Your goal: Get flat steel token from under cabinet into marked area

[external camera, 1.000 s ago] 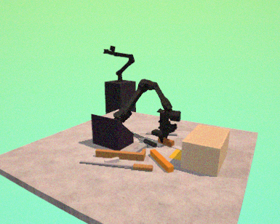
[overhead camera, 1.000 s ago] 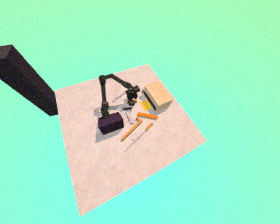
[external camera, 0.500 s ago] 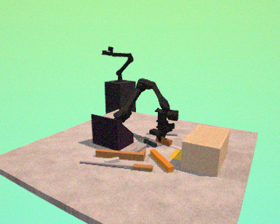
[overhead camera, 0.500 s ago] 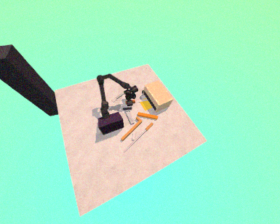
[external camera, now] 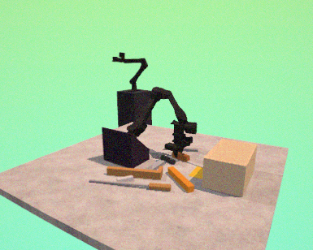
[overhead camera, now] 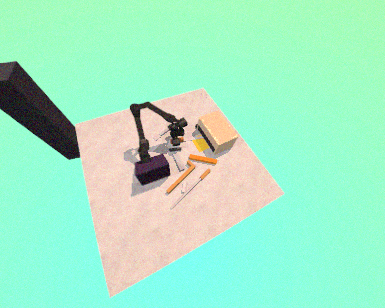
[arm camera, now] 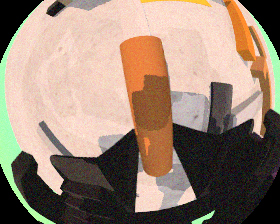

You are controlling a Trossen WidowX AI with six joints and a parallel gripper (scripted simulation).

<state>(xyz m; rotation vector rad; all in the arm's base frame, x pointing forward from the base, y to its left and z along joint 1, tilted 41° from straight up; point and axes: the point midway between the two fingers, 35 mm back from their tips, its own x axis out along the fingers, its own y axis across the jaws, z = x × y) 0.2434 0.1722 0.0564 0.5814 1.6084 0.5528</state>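
My gripper tip is now 8 cm to the left of the dark-handled tool and 5 cm past it. The rest, counted from my gripper tip: orange bar 23 cm to the right, 18 cm ahead, 1 cm above.
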